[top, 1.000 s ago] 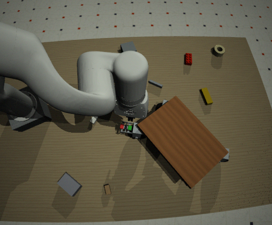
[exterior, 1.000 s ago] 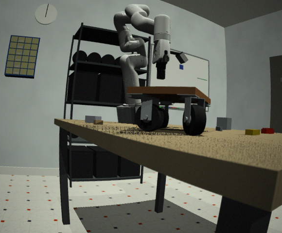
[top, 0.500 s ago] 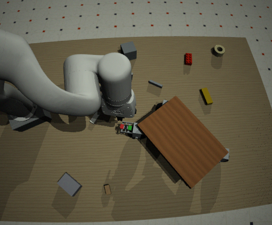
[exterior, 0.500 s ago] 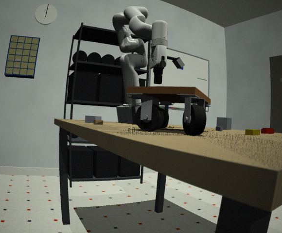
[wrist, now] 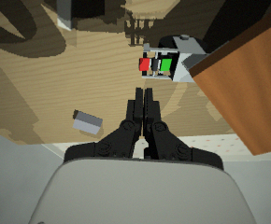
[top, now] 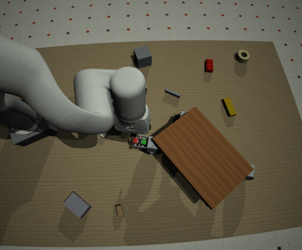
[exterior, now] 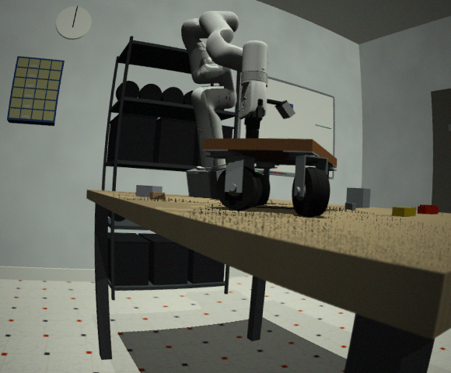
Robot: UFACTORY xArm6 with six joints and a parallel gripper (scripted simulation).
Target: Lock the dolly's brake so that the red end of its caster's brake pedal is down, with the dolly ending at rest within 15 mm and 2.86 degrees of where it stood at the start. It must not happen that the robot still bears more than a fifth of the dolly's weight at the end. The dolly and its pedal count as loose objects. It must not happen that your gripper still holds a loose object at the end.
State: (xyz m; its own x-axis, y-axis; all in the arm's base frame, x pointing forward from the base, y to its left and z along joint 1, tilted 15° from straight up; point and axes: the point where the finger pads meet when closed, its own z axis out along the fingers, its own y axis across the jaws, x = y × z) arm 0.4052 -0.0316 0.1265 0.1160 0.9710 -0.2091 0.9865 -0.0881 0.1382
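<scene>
Now: hand 100 mm above the brake pedal and 20 mm short of it. From my hand the other things lie so: tan block (240 mm to the right, 170 mm below, 50 mm behind); then grey slab (230 mm to the right, 200 mm behind, 170 mm below); then grey bar (250 mm to the left, 170 mm below, 140 mm ahead).
</scene>
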